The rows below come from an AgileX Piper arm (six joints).
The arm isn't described. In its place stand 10 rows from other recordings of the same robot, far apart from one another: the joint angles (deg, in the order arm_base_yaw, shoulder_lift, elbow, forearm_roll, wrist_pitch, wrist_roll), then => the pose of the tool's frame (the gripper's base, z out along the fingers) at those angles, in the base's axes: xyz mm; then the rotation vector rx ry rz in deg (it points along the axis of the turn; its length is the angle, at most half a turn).
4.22 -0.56 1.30 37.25 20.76 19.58 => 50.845, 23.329, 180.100, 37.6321, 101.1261, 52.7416
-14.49 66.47 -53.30 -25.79 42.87 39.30 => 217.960, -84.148, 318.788, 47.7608, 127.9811, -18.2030
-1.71 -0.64 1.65 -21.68 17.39 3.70 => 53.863, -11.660, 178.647, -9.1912, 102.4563, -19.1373
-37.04 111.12 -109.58 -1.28 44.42 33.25 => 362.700, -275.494, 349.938, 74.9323, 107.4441, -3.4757
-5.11 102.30 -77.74 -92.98 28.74 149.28 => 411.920, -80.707, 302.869, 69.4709, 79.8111, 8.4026
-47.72 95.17 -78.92 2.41 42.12 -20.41 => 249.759, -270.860, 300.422, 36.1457, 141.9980, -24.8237
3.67 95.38 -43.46 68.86 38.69 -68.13 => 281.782, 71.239, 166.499, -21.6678, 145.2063, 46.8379
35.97 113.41 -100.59 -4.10 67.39 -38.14 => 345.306, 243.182, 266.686, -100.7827, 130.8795, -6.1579
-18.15 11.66 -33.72 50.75 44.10 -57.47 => 35.195, 40.071, 345.573, -22.9106, 90.9119, 0.6034
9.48 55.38 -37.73 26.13 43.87 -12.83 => 165.491, 55.793, 274.245, -10.9689, 143.4493, 28.8948
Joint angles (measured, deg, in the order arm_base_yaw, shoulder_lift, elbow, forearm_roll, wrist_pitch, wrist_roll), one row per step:
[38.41, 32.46, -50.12, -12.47, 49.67, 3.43]
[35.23, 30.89, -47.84, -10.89, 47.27, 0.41]
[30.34, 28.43, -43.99, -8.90, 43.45, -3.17]
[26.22, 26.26, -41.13, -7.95, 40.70, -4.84]
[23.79, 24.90, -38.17, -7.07, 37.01, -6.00]
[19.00, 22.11, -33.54, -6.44, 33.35, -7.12]
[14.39, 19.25, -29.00, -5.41, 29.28, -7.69]
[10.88, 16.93, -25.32, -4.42, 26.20, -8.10]
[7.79, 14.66, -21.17, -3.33, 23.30, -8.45]
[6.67, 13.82, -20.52, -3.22, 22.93, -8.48]
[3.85, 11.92, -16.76, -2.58, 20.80, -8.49]
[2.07, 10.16, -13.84, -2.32, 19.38, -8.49]
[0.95, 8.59, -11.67, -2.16, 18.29, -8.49]
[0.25, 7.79, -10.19, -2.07, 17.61, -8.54]
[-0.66, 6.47, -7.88, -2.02, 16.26, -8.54]
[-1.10, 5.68, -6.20, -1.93, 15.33, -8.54]
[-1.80, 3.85, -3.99, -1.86, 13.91, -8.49]
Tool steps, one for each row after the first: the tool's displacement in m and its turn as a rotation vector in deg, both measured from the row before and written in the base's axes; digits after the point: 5 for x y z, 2 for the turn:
[-0.00094, -0.00364, -0.00679, -0.42, -1.79, -0.84]
[-0.00110, -0.00554, -0.01208, -0.33, -2.51, -2.13]
[-0.00177, -0.00572, -0.00870, 0.19, -2.02, -2.80]
[0.00078, -0.00163, -0.00909, 0.45, -1.95, -1.30]
[-0.00157, -0.00620, -0.01668, 0.08, -1.82, -3.85]
[-0.00209, -0.00525, -0.01587, 0.99, -2.14, -3.78]
[-0.00188, -0.00368, -0.01345, 0.86, -1.54, -2.92]
[-0.00136, -0.00291, -0.01670, 0.83, -0.88, -2.59]
[-0.00150, -0.00139, -0.00221, 0.14, -0.54, -1.07]
[-0.00086, -0.00274, -0.01631, 0.62, -0.21, -2.59]
[-0.00144, -0.00182, -0.01283, 0.26, -0.25, -1.68]
[-0.00155, -0.00111, -0.00927, 0.16, -0.48, -1.05]
[-0.00044, -0.00067, -0.00674, 0.04, 0.00, -0.65]
[-0.00071, -0.00086, -0.01004, 0.04, -0.36, -0.86]
[-0.00020, -0.00037, -0.00759, 0.09, -0.04, -0.40]
[-0.00144, -0.00059, -0.00890, 0.09, -1.04, -0.65]

